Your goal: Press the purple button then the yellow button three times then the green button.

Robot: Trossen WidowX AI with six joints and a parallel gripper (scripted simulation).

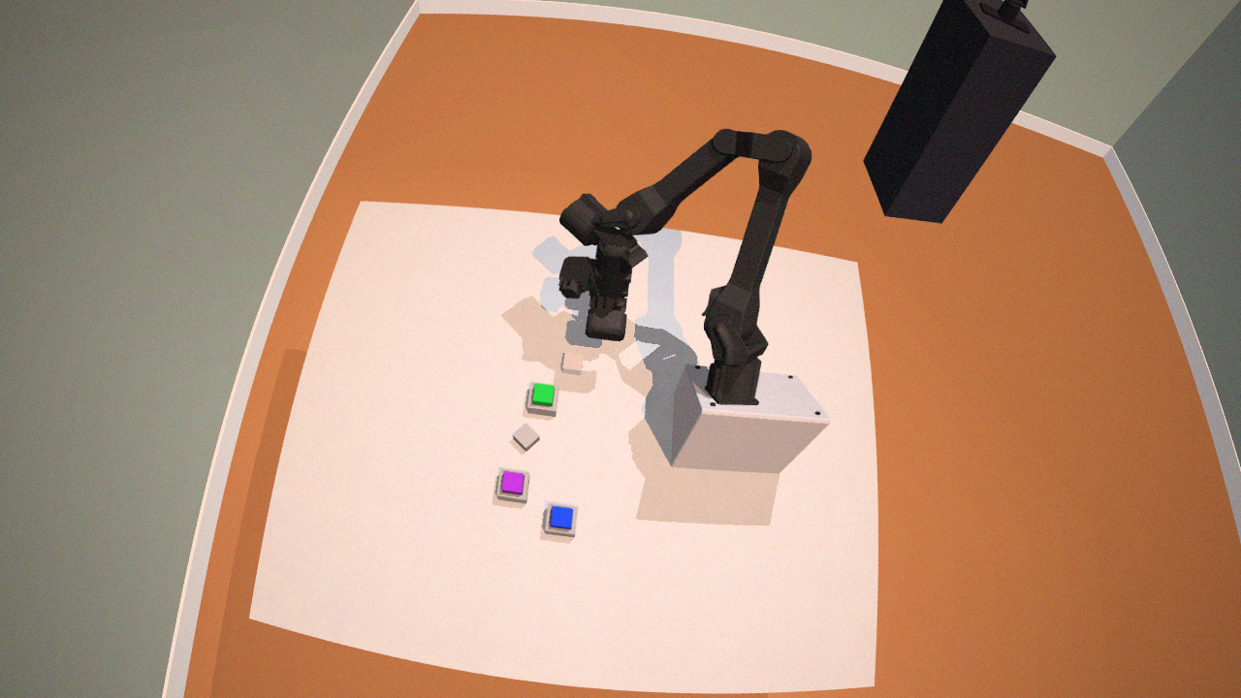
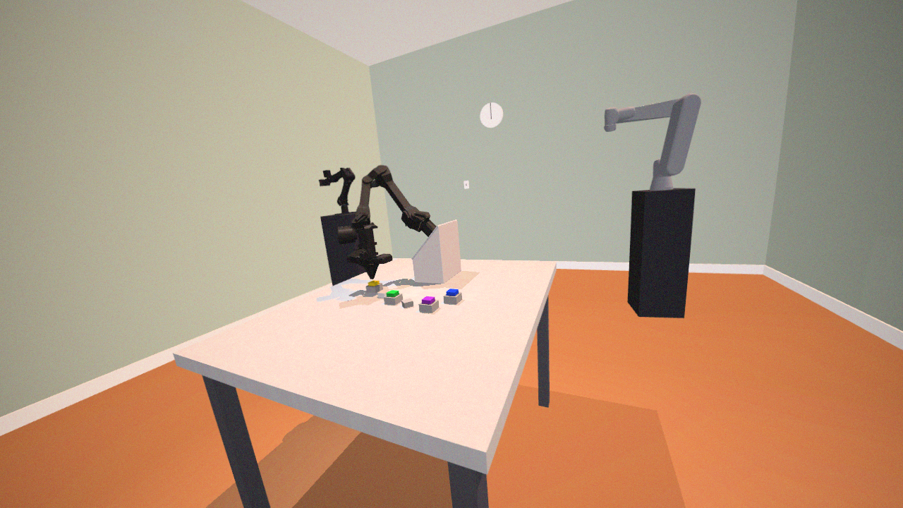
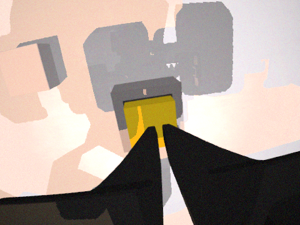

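The yellow button lies 2 cm below my gripper tip. Round my gripper tip: purple button (16 cm ahead, 30 cm to the left, 2 cm below); green button (11 cm ahead, 15 cm to the left, 2 cm below); white block (6 cm ahead, 8 cm to the left, 4 cm below).
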